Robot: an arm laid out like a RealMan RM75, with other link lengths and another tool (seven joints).
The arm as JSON. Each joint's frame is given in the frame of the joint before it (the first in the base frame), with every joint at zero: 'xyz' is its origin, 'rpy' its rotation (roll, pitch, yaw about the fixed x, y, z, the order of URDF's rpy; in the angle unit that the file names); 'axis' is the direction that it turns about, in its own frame. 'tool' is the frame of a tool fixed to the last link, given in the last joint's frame.
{
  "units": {
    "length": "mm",
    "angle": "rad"
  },
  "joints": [
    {
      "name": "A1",
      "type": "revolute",
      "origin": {
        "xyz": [
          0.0,
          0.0,
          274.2
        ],
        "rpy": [
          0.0,
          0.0,
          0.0
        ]
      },
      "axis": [
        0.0,
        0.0,
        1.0
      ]
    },
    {
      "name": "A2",
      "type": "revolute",
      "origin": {
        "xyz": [
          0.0,
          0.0,
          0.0
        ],
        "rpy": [
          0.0,
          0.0,
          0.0
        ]
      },
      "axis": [
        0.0,
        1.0,
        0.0
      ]
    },
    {
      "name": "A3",
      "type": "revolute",
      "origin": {
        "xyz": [
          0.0,
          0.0,
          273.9
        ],
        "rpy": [
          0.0,
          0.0,
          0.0
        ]
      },
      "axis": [
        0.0,
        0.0,
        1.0
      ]
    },
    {
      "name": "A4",
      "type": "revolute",
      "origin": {
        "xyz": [
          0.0,
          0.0,
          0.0
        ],
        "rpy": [
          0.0,
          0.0,
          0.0
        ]
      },
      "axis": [
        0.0,
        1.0,
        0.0
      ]
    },
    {
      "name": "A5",
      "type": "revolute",
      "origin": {
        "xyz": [
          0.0,
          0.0,
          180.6
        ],
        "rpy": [
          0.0,
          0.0,
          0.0
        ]
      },
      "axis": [
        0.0,
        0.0,
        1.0
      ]
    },
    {
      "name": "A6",
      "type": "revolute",
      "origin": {
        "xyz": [
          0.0,
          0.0,
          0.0
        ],
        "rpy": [
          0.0,
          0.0,
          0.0
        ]
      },
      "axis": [
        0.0,
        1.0,
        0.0
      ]
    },
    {
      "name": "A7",
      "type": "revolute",
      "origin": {
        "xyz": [
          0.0,
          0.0,
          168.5
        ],
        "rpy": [
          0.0,
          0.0,
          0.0
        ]
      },
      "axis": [
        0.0,
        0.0,
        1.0
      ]
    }
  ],
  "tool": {
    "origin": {
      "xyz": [
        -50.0,
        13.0,
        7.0
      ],
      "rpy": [
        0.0,
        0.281,
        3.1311
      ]
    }
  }
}
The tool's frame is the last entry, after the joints.
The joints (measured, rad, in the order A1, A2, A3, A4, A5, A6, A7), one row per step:
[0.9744, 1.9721, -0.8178, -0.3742, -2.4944, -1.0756, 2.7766]
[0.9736, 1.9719, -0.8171, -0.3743, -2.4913, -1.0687, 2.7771]
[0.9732, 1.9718, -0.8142, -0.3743, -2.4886, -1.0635, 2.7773]
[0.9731, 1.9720, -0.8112, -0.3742, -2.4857, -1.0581, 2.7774]
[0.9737, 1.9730, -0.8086, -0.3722, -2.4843, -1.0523, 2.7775]
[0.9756, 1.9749, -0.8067, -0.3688, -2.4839, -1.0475, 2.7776]
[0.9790, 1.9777, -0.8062, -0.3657, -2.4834, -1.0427, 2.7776]
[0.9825, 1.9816, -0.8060, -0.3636, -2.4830, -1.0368, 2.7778]
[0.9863, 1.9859, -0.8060, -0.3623, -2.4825, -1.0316, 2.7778]
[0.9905, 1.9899, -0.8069, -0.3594, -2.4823, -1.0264, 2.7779]
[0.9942, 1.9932, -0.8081, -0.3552, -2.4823, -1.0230, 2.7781]
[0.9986, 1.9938, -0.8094, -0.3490, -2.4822, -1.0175, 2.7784]
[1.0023, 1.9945, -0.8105, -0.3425, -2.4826, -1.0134, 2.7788]
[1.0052, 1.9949, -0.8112, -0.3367, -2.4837, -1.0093, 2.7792]
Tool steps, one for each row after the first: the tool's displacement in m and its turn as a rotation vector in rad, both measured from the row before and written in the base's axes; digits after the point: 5 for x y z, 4 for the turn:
[0.00026, 0.00108, 0.00094, 0.0082, 0.0014, -0.0012]
[-0.00001, 0.00099, 0.00088, 0.0074, 0.0032, -0.0016]
[-0.00020, 0.00100, 0.00075, 0.0074, 0.0035, -0.0014]
[-0.00015, 0.00060, -0.00009, 0.0050, 0.0024, -0.0016]
[-0.00059, 0.00019, -0.00103, 0.0016, 0.0019, -0.0009]
[-0.00149, 0.00026, -0.00156, 0.0004, 0.0014, 0.0014]
[-0.00180, 0.00032, -0.00183, 0.0011, 0.0012, 0.0022]
[-0.00218, 0.00031, -0.00195, 0.0006, 0.0014, 0.0032]
[-0.00201, 0.00009, -0.00222, -0.0009, 0.0005, 0.0029]
[-0.00149, -0.00037, -0.00234, -0.0032, 0.0005, 0.0015]
[-0.00100, 0.00036, -0.00115, -0.0004, -0.0013, 0.0009]
[-0.00062, -0.00008, -0.00140, -0.0021, -0.0011, -0.0001]
[-0.00022, -0.00005, -0.00108, -0.0013, -0.0018, -0.0005]

